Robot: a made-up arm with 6 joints.
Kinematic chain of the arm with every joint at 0, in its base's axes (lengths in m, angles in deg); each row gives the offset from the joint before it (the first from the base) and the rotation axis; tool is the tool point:
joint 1: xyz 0 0 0.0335 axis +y
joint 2: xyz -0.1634 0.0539 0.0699 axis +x
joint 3: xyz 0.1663 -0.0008 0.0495 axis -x
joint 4: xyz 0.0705 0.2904 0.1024 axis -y
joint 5: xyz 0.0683 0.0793 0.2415 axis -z
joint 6: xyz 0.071 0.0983 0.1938 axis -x
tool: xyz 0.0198 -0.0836 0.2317
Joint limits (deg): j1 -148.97..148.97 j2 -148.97..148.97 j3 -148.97..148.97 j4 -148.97..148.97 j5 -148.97..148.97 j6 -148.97..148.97
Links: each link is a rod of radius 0.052 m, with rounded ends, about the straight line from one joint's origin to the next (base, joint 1, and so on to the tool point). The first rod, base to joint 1, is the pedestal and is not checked.
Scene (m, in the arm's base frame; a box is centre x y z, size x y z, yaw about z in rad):
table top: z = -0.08
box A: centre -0.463 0 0.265 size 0.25 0.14 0.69 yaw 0.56
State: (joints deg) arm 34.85 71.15 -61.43 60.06 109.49 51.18
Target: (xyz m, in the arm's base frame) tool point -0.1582 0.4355 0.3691
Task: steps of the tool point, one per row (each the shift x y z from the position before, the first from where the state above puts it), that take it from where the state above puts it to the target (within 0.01 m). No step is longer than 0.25 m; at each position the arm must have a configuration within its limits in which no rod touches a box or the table.
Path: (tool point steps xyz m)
1: 0.0104 0.0927 0.2268
2: 0.0704 0.1394 0.1844
3: 0.1074 0.1738 0.1153
4: 0.0349 0.1746 0.0256
5: 0.0169 0.1774 -0.0337
6: 0.0055 0.1599 -0.0905
7: 0.0043 0.1251 -0.1375

